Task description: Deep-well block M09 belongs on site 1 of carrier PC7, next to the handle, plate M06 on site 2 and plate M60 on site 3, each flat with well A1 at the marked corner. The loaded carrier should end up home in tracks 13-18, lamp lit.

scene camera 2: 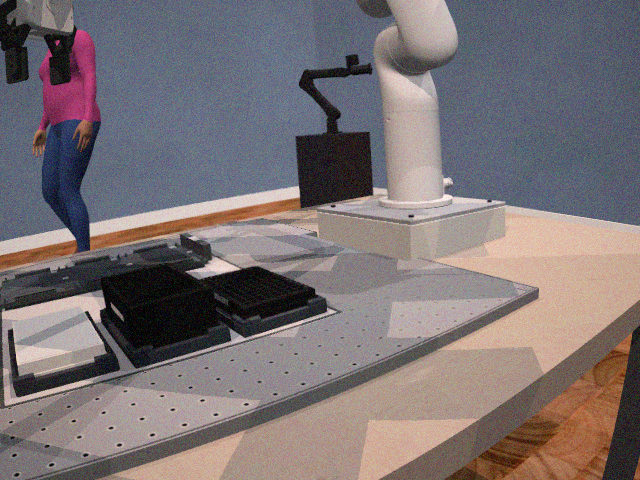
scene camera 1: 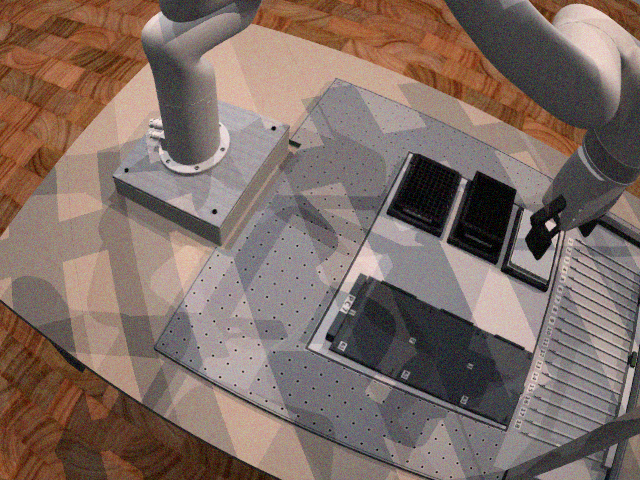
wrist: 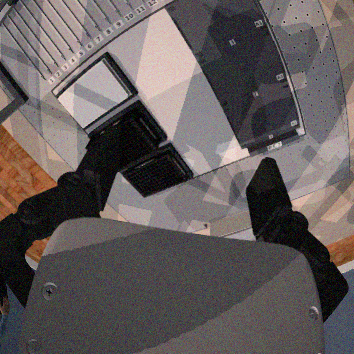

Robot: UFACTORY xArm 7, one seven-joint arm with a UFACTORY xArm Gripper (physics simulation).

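Places are measured from the arm's base along level axes (x back, y right, z up), in centimetres.
Where they show: gripper, between the fingertips: (scene camera 2: 40,82) (scene camera 1: 557,238) (wrist: 189,159); arm's base, origin of its link: (scene camera 2: 416,203) (scene camera 1: 193,146).
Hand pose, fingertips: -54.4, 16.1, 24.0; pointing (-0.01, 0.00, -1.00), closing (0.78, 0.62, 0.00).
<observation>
Things, the pixels of their centre, and the offset from my fingertips, as dx, dy, dz. Level surfaces: height alone.
- tall black deep-well block, middle of its body: (scene camera 2: 154,302) (scene camera 1: 486,212) (wrist: 122,142) +3.8, -20.4, -25.2
- lower black plate, middle of its body: (scene camera 2: 251,290) (scene camera 1: 428,189) (wrist: 154,175) +14.8, -22.3, -26.6
- white plate, middle of its body: (scene camera 2: 54,338) (scene camera 1: 535,245) (wrist: 91,95) -7.0, -18.0, -26.6
- Carrier PC7, middle of its body: (scene camera 1: 440,351) (scene camera 2: 100,268) (wrist: 245,71) +7.3, +5.9, -27.0
- numbered track deck, height of its surface: dz -28.1
A tall black deep-well block (scene camera 1: 485,204) (scene camera 2: 155,304) (wrist: 132,125) sits in the middle nest. A lower black plate (scene camera 1: 426,188) (scene camera 2: 258,289) (wrist: 160,172) sits in the nest nearer the arm base, a white plate (scene camera 1: 529,269) (scene camera 2: 56,335) (wrist: 97,95) in the nest nearer the tracks. Their M labels are unreadable. Carrier PC7 (scene camera 1: 439,351) (scene camera 2: 72,279) (wrist: 220,75) lies beside them with empty sites, its handle end toward the base. My gripper (scene camera 1: 562,240) (scene camera 2: 38,77) (wrist: 189,159) is open and empty, high above the table. One finger overlaps the deep-well block in the wrist view.
The numbered track deck (scene camera 1: 594,310) (wrist: 55,35) lies beyond the white plate. A grey frame bar (scene camera 1: 578,444) crosses its near corner. The arm's base block (scene camera 1: 196,191) (scene camera 2: 413,232) stands at the other end. A person (scene camera 2: 67,103) and a black pedestal (scene camera 2: 333,167) with a small arm stand behind.
</observation>
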